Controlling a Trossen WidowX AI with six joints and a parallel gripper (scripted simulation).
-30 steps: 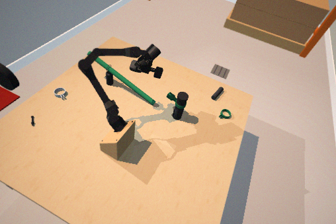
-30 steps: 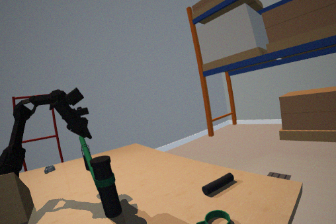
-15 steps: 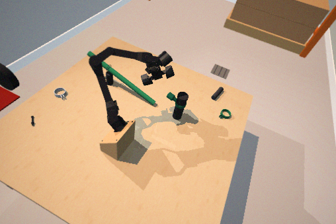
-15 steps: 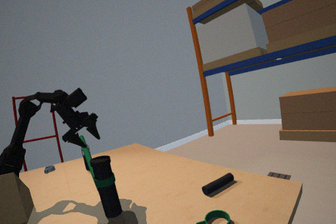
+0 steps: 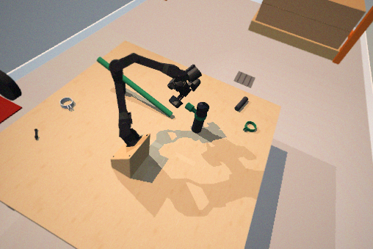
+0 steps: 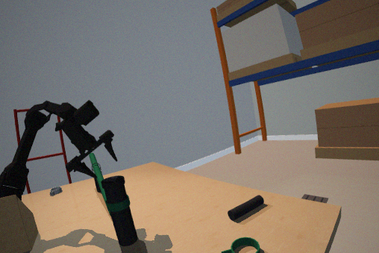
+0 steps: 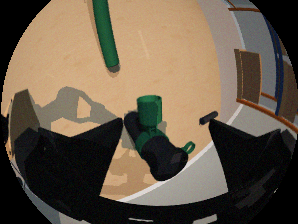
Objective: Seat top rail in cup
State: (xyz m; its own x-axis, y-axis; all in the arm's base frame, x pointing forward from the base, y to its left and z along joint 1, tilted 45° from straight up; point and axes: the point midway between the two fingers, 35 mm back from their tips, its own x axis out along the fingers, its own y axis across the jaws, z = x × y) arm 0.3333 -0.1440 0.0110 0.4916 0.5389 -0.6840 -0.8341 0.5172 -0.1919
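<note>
Right now my gripper tip is 80 mm above the green rail-end cup, 30 mm to the left of it and 10 mm short of it. From my gripper tip the other things lie so: metal clamp (620 mm to the left, 280 mm behind, 200 mm below); black cylinder (360 mm ahead, 260 mm to the right, 200 mm below); short black post (440 mm to the left, 110 mm below, 10 mm behind).
</note>
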